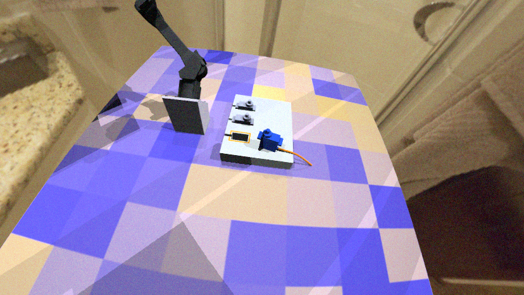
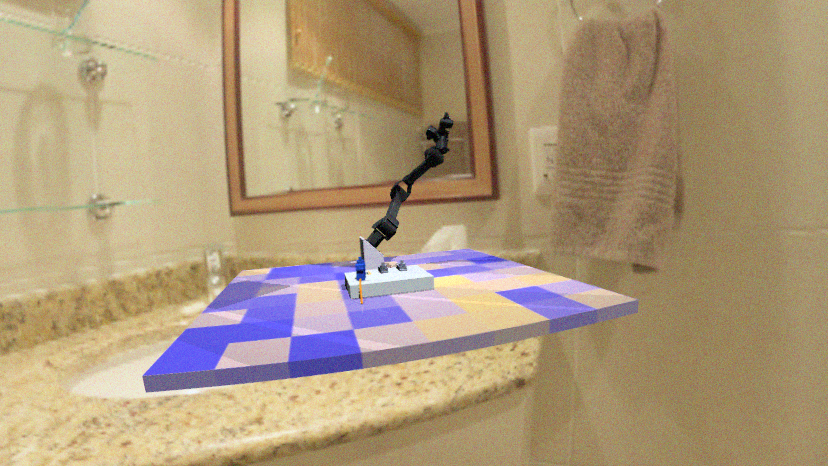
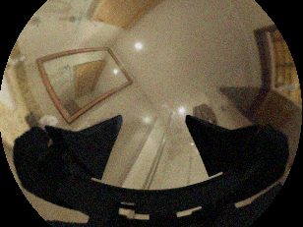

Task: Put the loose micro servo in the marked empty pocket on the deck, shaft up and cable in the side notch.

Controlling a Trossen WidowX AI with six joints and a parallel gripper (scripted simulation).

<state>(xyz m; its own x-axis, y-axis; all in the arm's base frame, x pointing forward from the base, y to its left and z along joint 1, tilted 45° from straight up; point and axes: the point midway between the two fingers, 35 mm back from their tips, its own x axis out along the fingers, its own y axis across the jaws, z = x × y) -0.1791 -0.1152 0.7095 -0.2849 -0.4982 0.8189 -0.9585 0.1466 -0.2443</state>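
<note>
Now: gripper tip 70 cm above the white deck, 55 cm short of it and 38 cm to the left of it.
</note>
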